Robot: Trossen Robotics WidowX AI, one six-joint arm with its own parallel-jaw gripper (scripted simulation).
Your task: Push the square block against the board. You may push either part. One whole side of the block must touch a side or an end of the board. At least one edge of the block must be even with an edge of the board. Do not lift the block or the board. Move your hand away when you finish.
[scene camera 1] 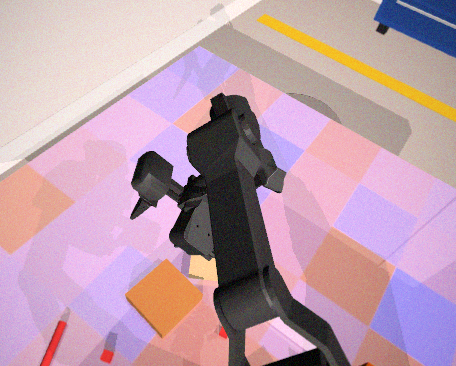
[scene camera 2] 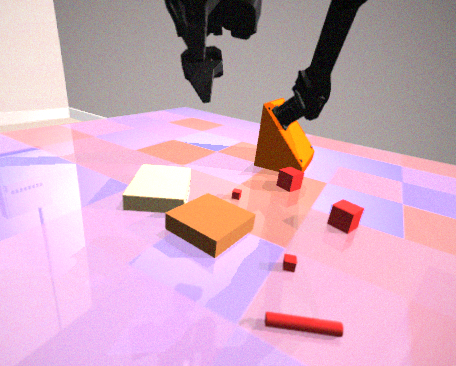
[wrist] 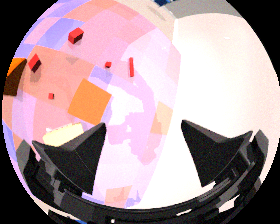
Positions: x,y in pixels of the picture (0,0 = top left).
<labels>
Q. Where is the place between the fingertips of my gripper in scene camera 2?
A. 203,83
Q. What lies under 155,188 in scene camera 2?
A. A cream board.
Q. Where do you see an orange square block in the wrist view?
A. At 89,102
</labels>
